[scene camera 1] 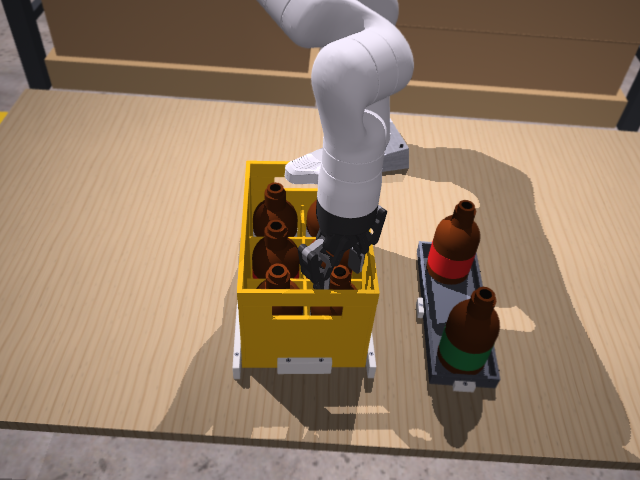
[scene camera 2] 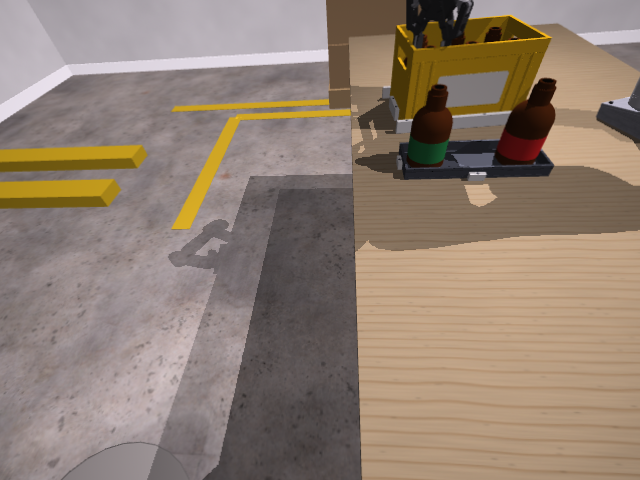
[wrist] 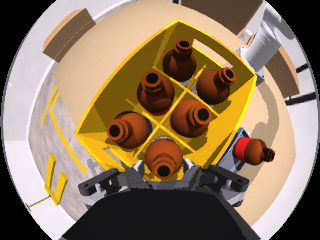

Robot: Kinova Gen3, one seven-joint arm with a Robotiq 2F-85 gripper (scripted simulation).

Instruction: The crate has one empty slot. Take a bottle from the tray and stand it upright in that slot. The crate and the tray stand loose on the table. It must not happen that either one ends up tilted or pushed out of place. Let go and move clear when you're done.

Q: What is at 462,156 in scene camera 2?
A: A tray.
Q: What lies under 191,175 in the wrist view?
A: My gripper.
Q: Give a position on a yellow crate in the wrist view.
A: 120,88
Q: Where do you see a yellow crate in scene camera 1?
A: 264,338
